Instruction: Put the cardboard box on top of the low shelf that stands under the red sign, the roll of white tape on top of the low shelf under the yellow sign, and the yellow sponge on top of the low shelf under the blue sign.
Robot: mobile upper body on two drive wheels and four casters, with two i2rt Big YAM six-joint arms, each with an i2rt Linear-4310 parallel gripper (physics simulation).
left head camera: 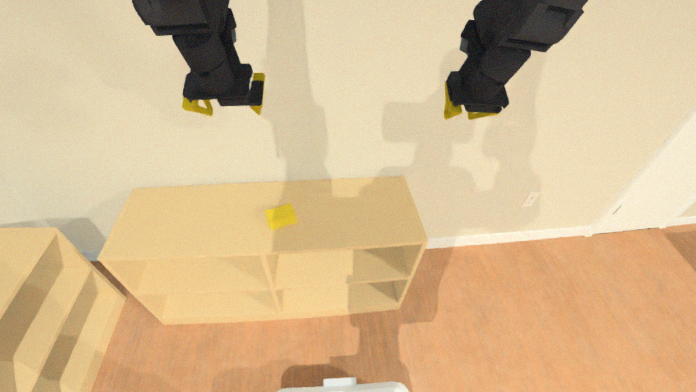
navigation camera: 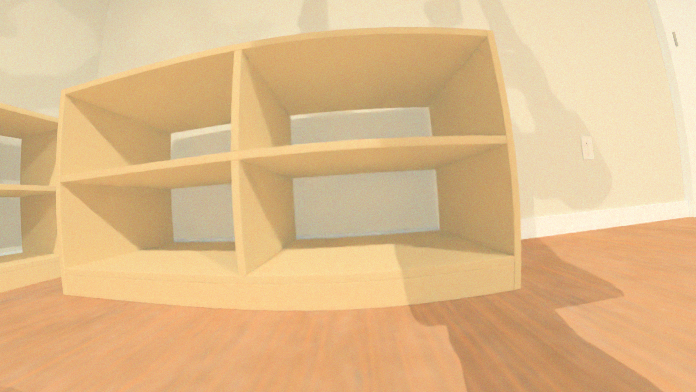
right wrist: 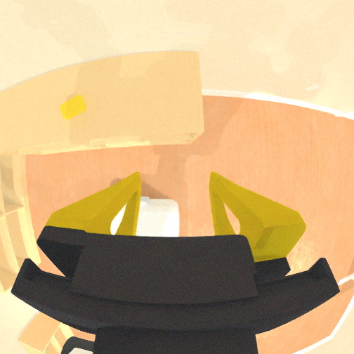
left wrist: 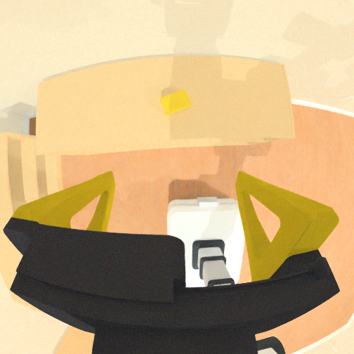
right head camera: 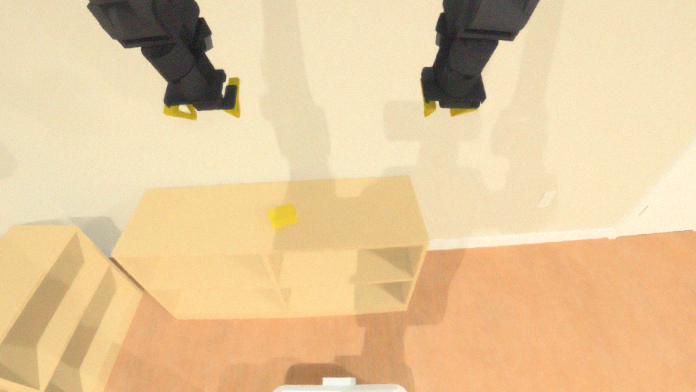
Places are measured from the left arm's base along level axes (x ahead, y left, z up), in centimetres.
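Pixels of known places: left gripper, fingertip midpoint: [left head camera: 235, 112] [right head camera: 217, 116]; right gripper, fingertip midpoint: [left head camera: 456, 116] [right head camera: 438, 113].
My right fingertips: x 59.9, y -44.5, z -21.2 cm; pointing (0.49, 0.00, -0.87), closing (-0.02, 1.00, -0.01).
Note:
Behind a point stands the place of what it marks.
The yellow sponge [left head camera: 281, 216] @(x 81.6, y -2.2, z -75.5 cm) [right head camera: 283, 216] @(x 81.4, y -2.6, z -75.5 cm) [left wrist: 176, 102] [right wrist: 73, 107] lies flat near the middle of the top of a low wooden shelf [left head camera: 190, 220] @(x 84.0, y 34.3, z -80.0 cm) [right head camera: 200, 220] @(x 83.4, y 32.7, z -80.0 cm) [left wrist: 100, 115] [right wrist: 160, 100] [navigation camera: 300, 292] @(x 69.6, y -8.3, z -136.8 cm). My left gripper [left head camera: 235, 114] @(x 60.6, y -0.7, z -21.1 cm) [right head camera: 217, 118] @(x 60.6, y -0.7, z -21.1 cm) [left wrist: 175, 178] is wide open and empty, raised well away from the sponge. My right gripper [left head camera: 458, 118] @(x 59.9, y -44.5, z -21.2 cm) [right head camera: 439, 115] @(x 59.9, y -44.5, z -21.2 cm) [right wrist: 174, 178] is partly open and empty, also raised. The cardboard box, the white tape and the coloured signs do not show in these views.
A second wooden shelf [left head camera: 20, 245] @(x 71.4, y 102.3, z -80.0 cm) [right head camera: 35, 242] @(x 70.8, y 106.8, z -80.0 cm) [navigation camera: 30, 120] @(x 70.7, y 96.9, z -81.9 cm) stands at the left, close to the first and angled to it. A wall runs behind the low shelf. A white door [left head camera: 655, 185] @(x 113.5, y -231.0, z -91.5 cm) is at the right. My white base [left head camera: 345, 389] @(x 30.4, y -24.3, z -115.6 cm) [left wrist: 200, 220] shows in front of the shelf.

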